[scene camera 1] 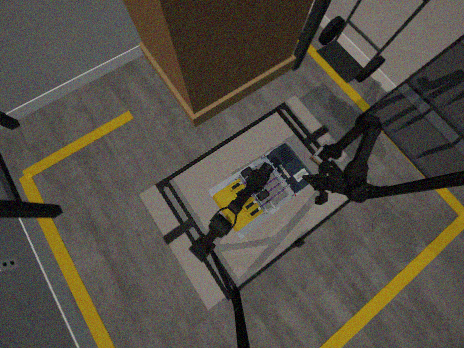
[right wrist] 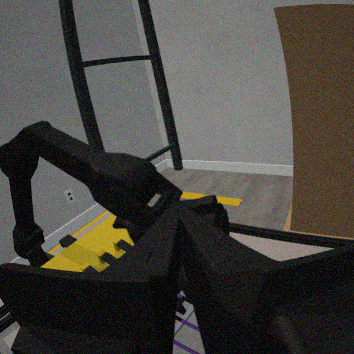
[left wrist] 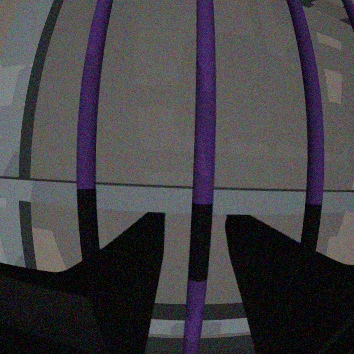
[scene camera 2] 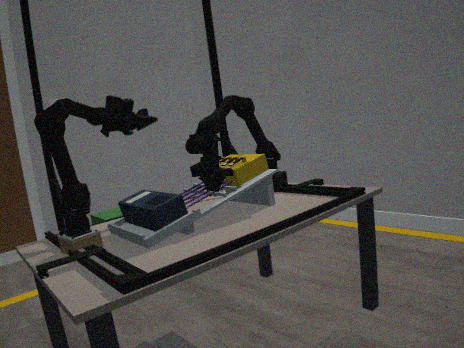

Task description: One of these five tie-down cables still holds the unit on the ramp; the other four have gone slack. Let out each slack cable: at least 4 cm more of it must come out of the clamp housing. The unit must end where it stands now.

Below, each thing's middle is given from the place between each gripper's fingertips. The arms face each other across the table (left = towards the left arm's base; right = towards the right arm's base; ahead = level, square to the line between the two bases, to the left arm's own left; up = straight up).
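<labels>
With my right hand I'm 31 cm above the grey ramp [scene camera 1: 254, 223], and that hand is also 7 cm short of the ramp and 7 cm to the right of it.
My left hand is 10 mm above the grey ramp, 40 mm past it and 50 mm to the left of it. So, going by its middle, the ramp is nearer to my left hand than to my right hand.
</labels>
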